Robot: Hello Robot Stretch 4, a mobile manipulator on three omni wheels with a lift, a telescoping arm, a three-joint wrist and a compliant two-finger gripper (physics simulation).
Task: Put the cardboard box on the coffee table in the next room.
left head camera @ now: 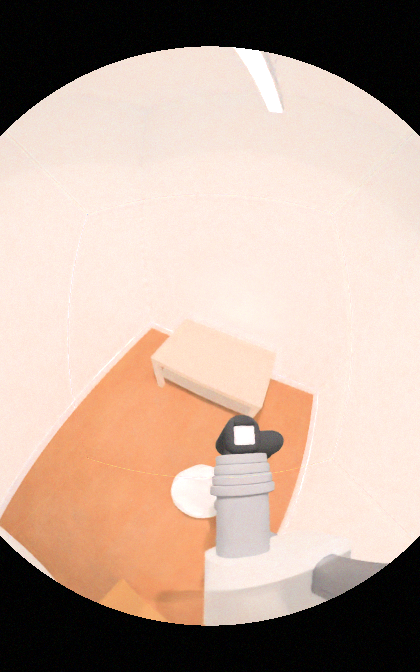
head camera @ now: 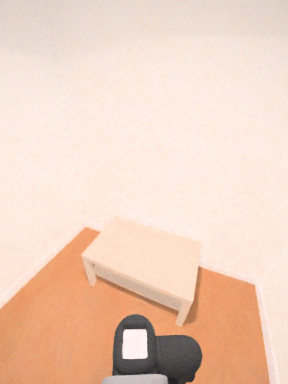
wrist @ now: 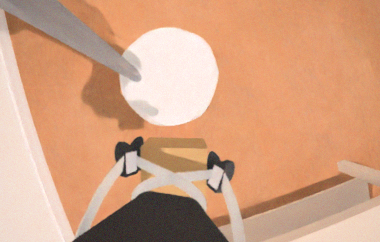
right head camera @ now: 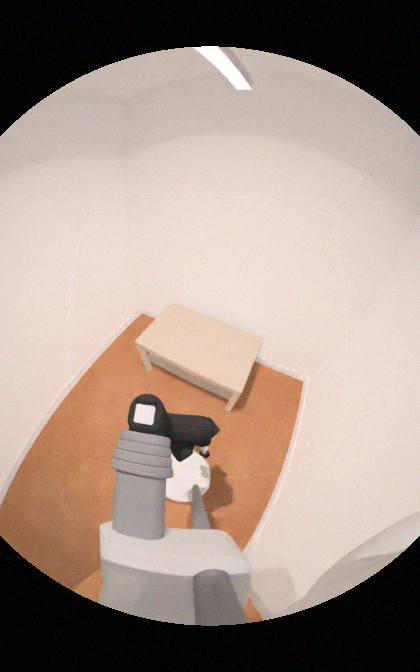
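Seen in the pictures: gripper, fingertip midpoint: (wrist: 175, 157); robot's base, origin of the base link: (wrist: 170, 80).
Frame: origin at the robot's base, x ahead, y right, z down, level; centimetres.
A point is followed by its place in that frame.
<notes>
The cardboard box (wrist: 175, 150) {y 7.5, x 15.9, z -88.7 cm} is small and tan. It sits between the two fingertips of my gripper (wrist: 174, 165) {y 8.7, x 17.1, z -83.9 cm} in the wrist view, with a dark pad against each side. The gripper is shut on the box and holds it above the floor. The head views show the black wrist from above, which hides most of the gripper and box. The coffee table (head camera: 145, 255) {y 8.3, x 92.7, z -42.3 cm} (left head camera: 215, 362) (right head camera: 200, 345) (wrist: 350, 225) {y -12.7, x 82.2, z -42.3 cm} is pale wood with a lower shelf. It stands beyond the wrist, near the far wall, and its edge shows at the lower right of the wrist view.
A white round disc (left head camera: 192, 492) (right head camera: 187, 482) (wrist: 172, 75) {y -1.1, x 1.2, z -18.7 cm} lies low under the arm. White walls stand behind the table and on both sides; the right wall (right head camera: 350, 450) is close to the arm. An orange-yellow panel (left head camera: 122, 602) shows at the bottom left.
</notes>
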